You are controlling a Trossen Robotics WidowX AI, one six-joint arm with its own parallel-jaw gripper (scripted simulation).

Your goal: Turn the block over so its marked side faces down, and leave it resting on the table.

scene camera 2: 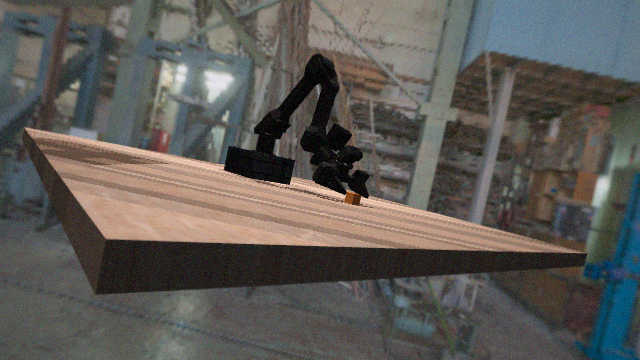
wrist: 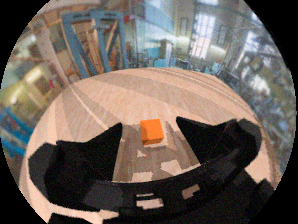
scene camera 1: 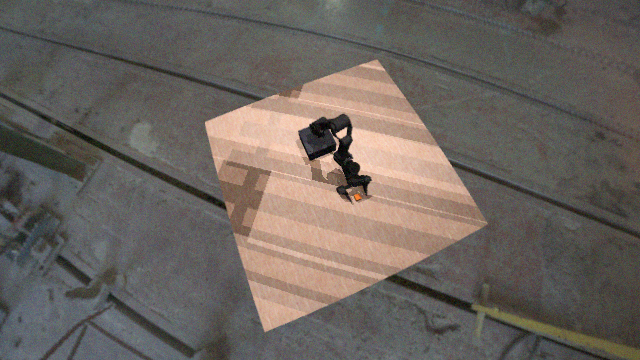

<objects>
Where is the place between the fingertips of my gripper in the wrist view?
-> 150, 122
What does my gripper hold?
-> Nothing.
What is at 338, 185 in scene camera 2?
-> My gripper.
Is my gripper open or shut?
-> Open.
</objects>
